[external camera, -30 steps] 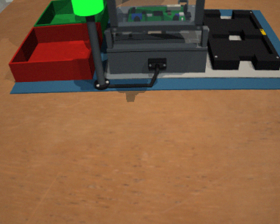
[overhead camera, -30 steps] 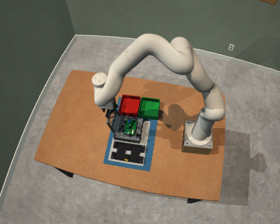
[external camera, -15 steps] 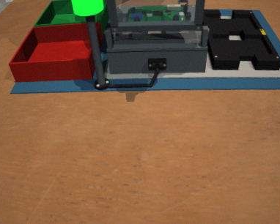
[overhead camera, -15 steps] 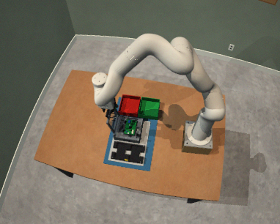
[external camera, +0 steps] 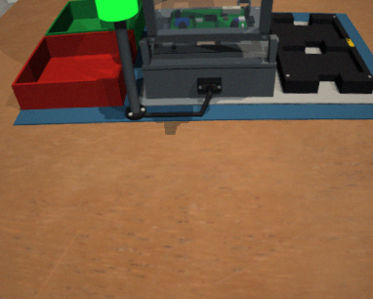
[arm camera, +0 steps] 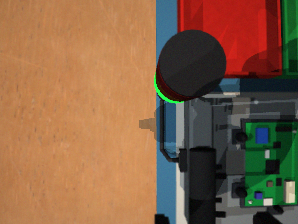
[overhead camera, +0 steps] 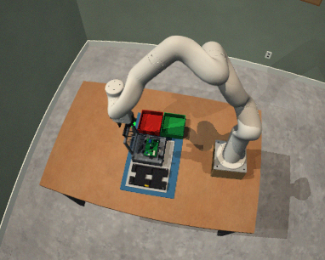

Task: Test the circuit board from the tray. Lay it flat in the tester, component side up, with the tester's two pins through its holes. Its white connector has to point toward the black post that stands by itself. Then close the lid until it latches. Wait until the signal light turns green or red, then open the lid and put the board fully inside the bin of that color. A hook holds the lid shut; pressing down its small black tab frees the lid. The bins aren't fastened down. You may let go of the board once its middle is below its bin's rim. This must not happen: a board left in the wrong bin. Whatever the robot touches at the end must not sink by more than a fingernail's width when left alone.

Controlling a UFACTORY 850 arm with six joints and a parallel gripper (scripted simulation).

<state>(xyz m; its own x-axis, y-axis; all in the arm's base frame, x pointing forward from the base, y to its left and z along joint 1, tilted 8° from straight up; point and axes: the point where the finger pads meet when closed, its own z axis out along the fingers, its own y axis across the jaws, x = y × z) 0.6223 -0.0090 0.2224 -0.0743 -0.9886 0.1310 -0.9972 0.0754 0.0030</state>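
The green circuit board lies 13 cm behind my hand, 1 cm to the left of it and 24 cm below it. The rest, counted from my hand: green bin: 25 cm behind, 18 cm to the right, 30 cm below; lid: 2 cm behind, 13 cm below; red bin: 10 cm behind, 19 cm to the right, 30 cm below.
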